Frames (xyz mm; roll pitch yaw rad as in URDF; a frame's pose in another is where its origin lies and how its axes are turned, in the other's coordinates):
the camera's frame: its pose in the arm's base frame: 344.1 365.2 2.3 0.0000 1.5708 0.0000
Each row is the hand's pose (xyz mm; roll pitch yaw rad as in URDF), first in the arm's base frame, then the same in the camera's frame.
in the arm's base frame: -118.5 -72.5 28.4 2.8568 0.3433 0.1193
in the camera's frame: -26.1 -437.7 -462.6 2.5147 -1.2081 0.3214
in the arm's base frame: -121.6 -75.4 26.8 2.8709 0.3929 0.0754
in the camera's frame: -24.5 -440.6 -465.7 2.6761 -1.1711 0.1798
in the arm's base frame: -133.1 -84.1 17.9 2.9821 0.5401 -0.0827
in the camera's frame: -15.6 -449.3 -477.2 -3.1413 -1.0250 -0.1369
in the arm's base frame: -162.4 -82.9 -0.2 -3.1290 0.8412 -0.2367
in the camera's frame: 2.5 -448.1 -506.5 -2.8160 -0.7049 -0.2067
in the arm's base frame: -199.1 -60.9 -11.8 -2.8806 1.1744 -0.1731
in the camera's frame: 14.1 -426.1 -543.2 -2.6933 -0.3902 -0.0720
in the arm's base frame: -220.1 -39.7 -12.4 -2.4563 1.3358 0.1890
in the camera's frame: 14.7 -404.9 -564.2 -2.6505 -0.2307 0.0450
